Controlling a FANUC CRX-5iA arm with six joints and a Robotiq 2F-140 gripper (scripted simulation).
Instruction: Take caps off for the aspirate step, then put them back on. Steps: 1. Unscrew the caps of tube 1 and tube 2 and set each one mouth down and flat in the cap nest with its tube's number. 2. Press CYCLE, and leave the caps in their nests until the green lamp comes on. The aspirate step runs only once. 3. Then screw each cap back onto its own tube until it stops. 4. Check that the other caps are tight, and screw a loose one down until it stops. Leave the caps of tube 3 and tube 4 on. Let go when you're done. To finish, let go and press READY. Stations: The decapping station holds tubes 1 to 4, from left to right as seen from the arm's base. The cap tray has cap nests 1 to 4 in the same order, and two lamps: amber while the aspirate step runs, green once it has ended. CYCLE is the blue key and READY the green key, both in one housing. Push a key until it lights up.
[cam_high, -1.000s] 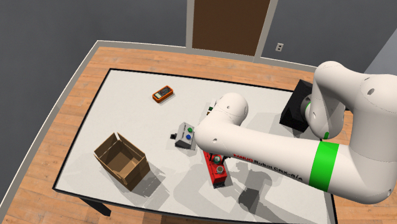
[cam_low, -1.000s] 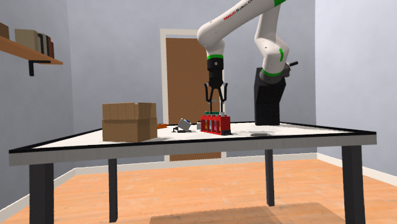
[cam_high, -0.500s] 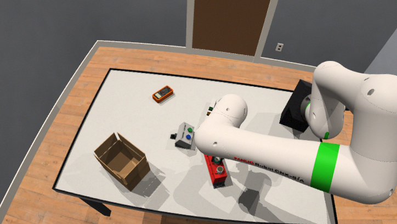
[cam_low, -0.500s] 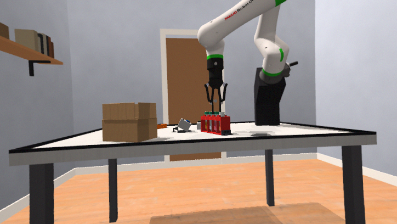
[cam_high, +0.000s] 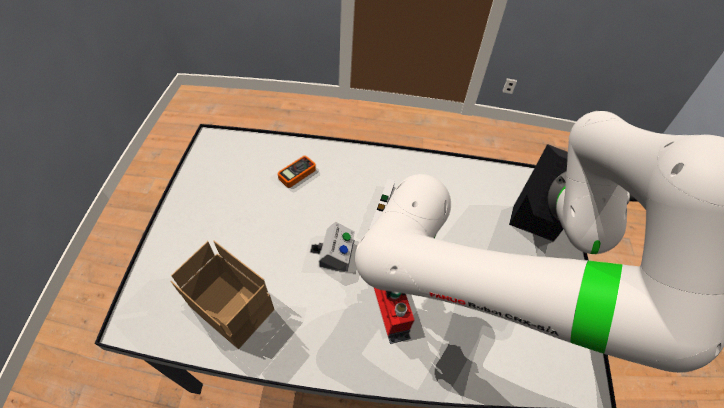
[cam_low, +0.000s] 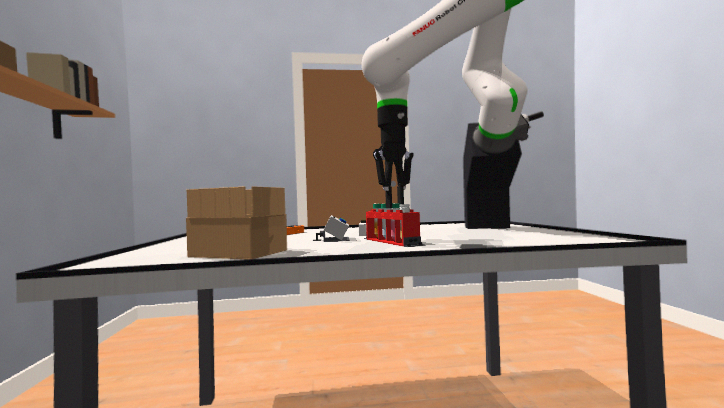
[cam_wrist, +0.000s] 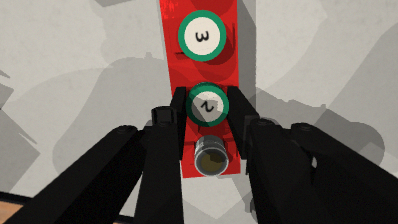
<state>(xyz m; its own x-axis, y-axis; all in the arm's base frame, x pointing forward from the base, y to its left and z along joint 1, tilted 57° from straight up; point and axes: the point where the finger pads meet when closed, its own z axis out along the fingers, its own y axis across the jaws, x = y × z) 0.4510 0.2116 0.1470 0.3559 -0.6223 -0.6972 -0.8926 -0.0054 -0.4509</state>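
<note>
Now: the cap 2 30 mm below my hand. Round my hand: blue key (170 mm ahead, 120 mm to the right, 70 mm below); then cap 3 (50 mm to the right, 30 mm below, 20 mm ahead); then cap 4 (90 mm to the right, 50 mm ahead, 30 mm below).
</note>
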